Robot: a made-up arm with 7 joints. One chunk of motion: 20 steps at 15 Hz.
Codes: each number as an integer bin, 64 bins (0 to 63) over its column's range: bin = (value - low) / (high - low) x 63, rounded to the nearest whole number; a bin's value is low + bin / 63 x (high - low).
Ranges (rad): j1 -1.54..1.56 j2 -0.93..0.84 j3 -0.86..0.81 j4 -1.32..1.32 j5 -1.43..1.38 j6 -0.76..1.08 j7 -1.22..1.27
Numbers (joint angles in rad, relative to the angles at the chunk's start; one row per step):
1: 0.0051 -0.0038 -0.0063 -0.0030 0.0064 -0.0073 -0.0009
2: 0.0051 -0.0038 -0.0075 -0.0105 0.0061 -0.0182 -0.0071
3: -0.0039 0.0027 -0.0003 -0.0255 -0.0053 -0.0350 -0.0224
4: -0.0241 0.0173 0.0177 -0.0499 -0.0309 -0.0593 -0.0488
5: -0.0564 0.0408 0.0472 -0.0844 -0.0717 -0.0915 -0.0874
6: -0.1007 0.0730 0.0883 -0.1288 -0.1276 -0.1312 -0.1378
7: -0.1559 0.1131 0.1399 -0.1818 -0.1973 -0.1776 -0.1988
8: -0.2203 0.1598 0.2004 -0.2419 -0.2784 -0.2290 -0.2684
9: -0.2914 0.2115 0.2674 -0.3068 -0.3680 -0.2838 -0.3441
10: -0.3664 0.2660 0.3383 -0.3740 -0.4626 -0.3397 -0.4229
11: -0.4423 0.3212 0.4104 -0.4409 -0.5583 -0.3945 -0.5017
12: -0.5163 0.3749 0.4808 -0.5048 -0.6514 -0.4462 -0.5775
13: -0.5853 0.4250 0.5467 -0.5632 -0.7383 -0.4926 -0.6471
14: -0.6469 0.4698 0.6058 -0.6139 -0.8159 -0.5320 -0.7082
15: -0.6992 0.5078 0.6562 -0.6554 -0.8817 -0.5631 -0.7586
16: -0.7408 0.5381 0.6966 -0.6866 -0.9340 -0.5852 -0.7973
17: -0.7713 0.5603 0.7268 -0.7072 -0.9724 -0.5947 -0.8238
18: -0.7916 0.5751 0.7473 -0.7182 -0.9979 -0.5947 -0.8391
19: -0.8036 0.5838 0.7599 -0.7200 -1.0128 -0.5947 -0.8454
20: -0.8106 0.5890 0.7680 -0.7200 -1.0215 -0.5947 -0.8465
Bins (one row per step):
1: 31 33 32 31 32 26 31
2: 31 33 32 31 32 25 31
3: 31 33 32 31 32 25 30
4: 31 34 33 30 31 24 30
5: 30 35 34 29 30 23 29
6: 29 36 36 28 29 22 27
7: 28 37 38 27 28 20 26
8: 27 39 40 26 26 18 24
9: 25 41 43 24 24 16 22
10: 24 43 45 23 22 14 20
11: 22 45 48 21 20 13 18
12: 21 46 51 19 17 11 16
13: 19 48 53 18 16 9 14
14: 18 50 55 17 14 8 13
15: 17 51 57 16 12 7 12
16: 16 52 59 15 11 6 11
17: 16 53 60 15 10 6 10
18: 15 54 61 14 10 6 10
19: 15 54 61 14 9 6 9
20: 15 54 61 14 9 6 9

